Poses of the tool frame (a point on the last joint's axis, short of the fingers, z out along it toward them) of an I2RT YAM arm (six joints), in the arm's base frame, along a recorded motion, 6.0 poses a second.
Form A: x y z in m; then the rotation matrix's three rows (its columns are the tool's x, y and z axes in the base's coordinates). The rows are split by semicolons.
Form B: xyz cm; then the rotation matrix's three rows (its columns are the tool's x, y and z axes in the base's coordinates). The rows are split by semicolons. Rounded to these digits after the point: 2 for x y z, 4 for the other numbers.
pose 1, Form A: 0.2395, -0.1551, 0.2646; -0.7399, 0.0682, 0.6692; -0.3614, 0.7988, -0.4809; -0.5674, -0.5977, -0.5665
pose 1, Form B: 23.95, -15.51, 26.46; -0.7399, 0.0682, 0.6692; -0.3614, 0.7988, -0.4809; -0.5674, -0.5977, -0.5665
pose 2, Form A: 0.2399, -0.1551, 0.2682; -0.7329, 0.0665, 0.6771; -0.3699, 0.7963, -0.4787; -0.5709, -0.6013, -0.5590
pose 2, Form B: 23.99, -15.51, 26.82; -0.7329, 0.0665, 0.6771; -0.3699, 0.7963, -0.4787; -0.5709, -0.6013, -0.5590
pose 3, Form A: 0.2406, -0.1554, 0.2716; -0.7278, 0.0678, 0.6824; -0.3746, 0.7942, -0.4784; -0.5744, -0.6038, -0.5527
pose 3, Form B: 24.06, -15.54, 27.16; -0.7278, 0.0678, 0.6824; -0.3746, 0.7942, -0.4784; -0.5744, -0.6038, -0.5527
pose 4, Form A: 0.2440, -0.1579, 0.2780; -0.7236, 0.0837, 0.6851; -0.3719, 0.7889, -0.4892; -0.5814, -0.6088, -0.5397
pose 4, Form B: 24.40, -15.79, 27.80; -0.7236, 0.0837, 0.6851; -0.3719, 0.7889, -0.4892; -0.5814, -0.6088, -0.5397
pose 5, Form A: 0.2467, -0.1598, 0.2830; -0.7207, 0.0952, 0.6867; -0.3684, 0.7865, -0.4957; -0.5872, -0.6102, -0.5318
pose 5, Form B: 24.67, -15.98, 28.30; -0.7207, 0.0952, 0.6867; -0.3684, 0.7865, -0.4957; -0.5872, -0.6102, -0.5318
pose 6, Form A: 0.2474, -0.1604, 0.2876; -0.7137, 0.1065, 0.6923; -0.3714, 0.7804, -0.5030; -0.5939, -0.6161, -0.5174
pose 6, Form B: 24.74, -16.04, 28.76; -0.7137, 0.1065, 0.6923; -0.3714, 0.7804, -0.5030; -0.5939, -0.6161, -0.5174
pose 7, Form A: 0.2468, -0.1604, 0.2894; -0.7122, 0.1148, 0.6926; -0.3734, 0.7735, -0.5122; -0.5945, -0.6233, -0.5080
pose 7, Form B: 24.68, -16.04, 28.94; -0.7122, 0.1148, 0.6926; -0.3734, 0.7735, -0.5122; -0.5945, -0.6233, -0.5080
